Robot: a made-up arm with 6 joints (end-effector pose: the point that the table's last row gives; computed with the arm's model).
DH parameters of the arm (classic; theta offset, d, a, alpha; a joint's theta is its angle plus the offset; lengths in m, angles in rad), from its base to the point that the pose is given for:
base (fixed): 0 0.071 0.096 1.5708
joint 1: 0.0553 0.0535 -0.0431 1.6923
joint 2: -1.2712 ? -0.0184 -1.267
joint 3: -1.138 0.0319 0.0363 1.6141
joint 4: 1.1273 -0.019 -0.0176 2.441
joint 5: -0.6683 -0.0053 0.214 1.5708
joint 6: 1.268 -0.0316 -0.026 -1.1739
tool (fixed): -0.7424 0.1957 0 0
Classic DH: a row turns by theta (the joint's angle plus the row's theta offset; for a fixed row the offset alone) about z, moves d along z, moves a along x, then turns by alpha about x.
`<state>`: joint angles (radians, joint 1 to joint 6).
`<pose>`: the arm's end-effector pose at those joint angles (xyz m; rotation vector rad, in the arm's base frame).
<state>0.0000 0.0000 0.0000 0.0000 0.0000 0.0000</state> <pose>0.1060 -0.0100 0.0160 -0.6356 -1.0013 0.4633</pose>
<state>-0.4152 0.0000 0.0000 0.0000 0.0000 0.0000</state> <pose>0.0829 -0.0100 0.0166 -0.5117 -0.6074 0.5680</pose>
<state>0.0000 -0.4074 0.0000 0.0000 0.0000 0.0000</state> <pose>0.0873 0.0067 0.0170 -0.4650 -1.1777 0.8171</pose>
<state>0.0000 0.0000 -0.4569 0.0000 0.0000 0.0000</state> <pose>0.0997 0.0014 -0.0145 -0.9163 -0.8456 0.8279</pose>
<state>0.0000 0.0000 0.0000 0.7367 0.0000 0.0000</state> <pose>0.0862 0.0025 0.0128 -1.2363 -1.3169 0.0941</pose>
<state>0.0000 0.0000 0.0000 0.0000 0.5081 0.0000</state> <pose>0.1231 -0.0100 -0.0061 -0.4827 -0.5190 0.5885</pose>
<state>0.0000 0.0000 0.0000 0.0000 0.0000 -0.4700</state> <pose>0.1386 0.0684 0.0160 -0.8427 -0.8173 0.0491</pose>
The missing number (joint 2, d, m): 0.0772
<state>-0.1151 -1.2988 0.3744 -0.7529 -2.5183 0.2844</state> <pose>0.0772 -0.0714 -0.0263 0.8661 -2.3854 -0.6448</pose>
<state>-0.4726 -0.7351 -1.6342 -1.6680 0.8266 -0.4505</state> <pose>-0.0642 -0.0856 -0.0797 -1.3985 2.0411 1.6283</pose>
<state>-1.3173 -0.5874 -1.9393 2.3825 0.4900 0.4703</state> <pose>-0.0045 -0.1232 0.1110 -0.1942 -2.5843 1.6976</pose>
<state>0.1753 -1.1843 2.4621 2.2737 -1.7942 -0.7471</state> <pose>0.2426 0.0032 0.1582 -2.2203 -1.0891 -1.7498</pose>
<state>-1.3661 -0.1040 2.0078 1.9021 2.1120 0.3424</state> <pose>-0.0041 -0.0391 0.0615 0.3811 0.6521 -1.7956</pose>
